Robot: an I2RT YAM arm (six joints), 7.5 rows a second.
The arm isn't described. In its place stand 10 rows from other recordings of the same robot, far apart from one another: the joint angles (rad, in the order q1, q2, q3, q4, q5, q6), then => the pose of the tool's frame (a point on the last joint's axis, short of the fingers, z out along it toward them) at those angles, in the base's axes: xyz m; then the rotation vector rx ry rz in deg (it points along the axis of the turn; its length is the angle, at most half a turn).
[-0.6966 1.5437 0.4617 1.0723 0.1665 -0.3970] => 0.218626 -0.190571 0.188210 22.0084 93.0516 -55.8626
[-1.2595 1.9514 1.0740 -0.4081 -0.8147 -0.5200] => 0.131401 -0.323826 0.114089 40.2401 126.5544 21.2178
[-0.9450 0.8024 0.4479 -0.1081 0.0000 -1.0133] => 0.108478 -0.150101 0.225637 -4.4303 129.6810 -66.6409
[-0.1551 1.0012 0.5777 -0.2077 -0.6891 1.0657] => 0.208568 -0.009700 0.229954 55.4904 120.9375 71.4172
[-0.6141 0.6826 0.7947 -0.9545 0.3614 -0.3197] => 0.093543 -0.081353 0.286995 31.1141 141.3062 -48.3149
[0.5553 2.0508 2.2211 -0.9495 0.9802 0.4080] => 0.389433 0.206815 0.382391 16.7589 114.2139 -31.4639
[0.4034 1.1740 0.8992 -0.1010 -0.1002 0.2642] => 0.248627 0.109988 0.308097 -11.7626 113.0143 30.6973
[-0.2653 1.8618 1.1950 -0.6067 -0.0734 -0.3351] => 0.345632 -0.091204 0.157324 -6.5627 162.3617 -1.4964
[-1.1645 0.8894 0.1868 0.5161 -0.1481 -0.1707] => 0.078641 -0.169494 0.185769 44.2879 95.1873 -47.6732
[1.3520 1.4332 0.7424 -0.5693 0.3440 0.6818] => 0.064620 0.235302 0.162782 -46.6644 146.7367 6.4367
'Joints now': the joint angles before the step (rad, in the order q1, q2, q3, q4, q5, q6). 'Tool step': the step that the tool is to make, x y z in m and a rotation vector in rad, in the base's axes. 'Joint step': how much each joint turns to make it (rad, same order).
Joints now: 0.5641 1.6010 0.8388 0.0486 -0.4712 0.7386
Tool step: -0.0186 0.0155 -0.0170 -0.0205 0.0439 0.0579
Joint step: 0.0725 0.0217 -0.0416 0.0234 0.0056 0.0175
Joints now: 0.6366 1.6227 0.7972 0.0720 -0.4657 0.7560
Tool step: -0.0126 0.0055 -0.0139 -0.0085 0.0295 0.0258
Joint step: 0.0380 0.0151 -0.0436 0.0385 0.0010 0.0185
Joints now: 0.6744 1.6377 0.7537 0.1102 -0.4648 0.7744
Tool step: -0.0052 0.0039 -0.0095 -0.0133 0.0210 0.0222
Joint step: 0.0197 0.0238 -0.0125 0.0117 -0.0039 0.0003
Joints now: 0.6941 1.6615 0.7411 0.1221 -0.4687 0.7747
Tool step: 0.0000 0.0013 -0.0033 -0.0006 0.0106 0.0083
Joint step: 0.0023 0.0137 0.0013 0.0040 -0.0087 0.0001
